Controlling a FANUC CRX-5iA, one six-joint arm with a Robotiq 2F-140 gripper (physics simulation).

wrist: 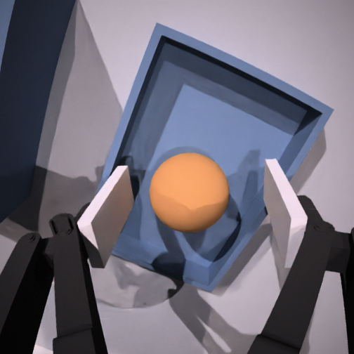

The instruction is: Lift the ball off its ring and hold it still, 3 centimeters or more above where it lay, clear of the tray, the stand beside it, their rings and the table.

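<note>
An orange ball (189,193) sits inside the blue tray (240,66), toward its lower part in the wrist view. Its ring does not show; the ball hides that spot. My gripper (195,181) is open, with one pale finger pad left of the ball and the other to its right. Gaps show between the ball and both pads, wider on the right. The pads overlap the tray's left and right walls in this view; their height over the tray is hard to tell.
The blue stand (30,95) rises at the left edge, with its dark side facing the tray. Its ring does not show. The pale table (250,25) lies around the tray, with shadows of the gripper on it.
</note>
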